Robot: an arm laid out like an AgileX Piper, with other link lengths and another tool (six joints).
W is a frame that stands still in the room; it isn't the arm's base.
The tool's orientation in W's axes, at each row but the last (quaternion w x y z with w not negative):
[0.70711, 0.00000, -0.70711, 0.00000]
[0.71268, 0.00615, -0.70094, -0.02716]
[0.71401, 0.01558, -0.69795, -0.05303]
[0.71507, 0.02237, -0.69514, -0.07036]
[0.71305, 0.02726, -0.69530, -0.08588]
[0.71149, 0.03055, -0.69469, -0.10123]
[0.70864, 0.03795, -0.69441, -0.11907]
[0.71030, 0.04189, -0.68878, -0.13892]
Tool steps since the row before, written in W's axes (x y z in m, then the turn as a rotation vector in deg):
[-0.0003, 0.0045, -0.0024, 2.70, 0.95, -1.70]
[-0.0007, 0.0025, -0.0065, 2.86, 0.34, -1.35]
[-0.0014, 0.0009, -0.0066, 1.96, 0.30, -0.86]
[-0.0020, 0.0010, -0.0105, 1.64, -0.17, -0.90]
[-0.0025, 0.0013, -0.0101, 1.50, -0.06, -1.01]
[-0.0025, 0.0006, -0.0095, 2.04, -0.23, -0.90]
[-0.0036, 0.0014, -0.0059, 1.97, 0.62, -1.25]
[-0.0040, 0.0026, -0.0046, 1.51, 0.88, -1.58]
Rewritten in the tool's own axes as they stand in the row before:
[-0.0024, 0.0045, 0.0003, -1.70, 0.95, -2.70]
[-0.0066, 0.0022, 0.0007, -1.32, 0.36, -2.87]
[-0.0067, 0.0002, 0.0013, -0.85, 0.32, -1.96]
[-0.0106, -0.0005, 0.0017, -0.83, -0.17, -1.68]
[-0.0102, -0.0005, 0.0023, -0.96, -0.09, -1.53]
[-0.0095, -0.0014, 0.0022, -0.81, -0.18, -2.08]
[-0.0061, -0.0004, 0.0035, -1.34, 0.56, -1.93]
[-0.0052, 0.0008, 0.0041, -1.73, 0.66, -1.45]

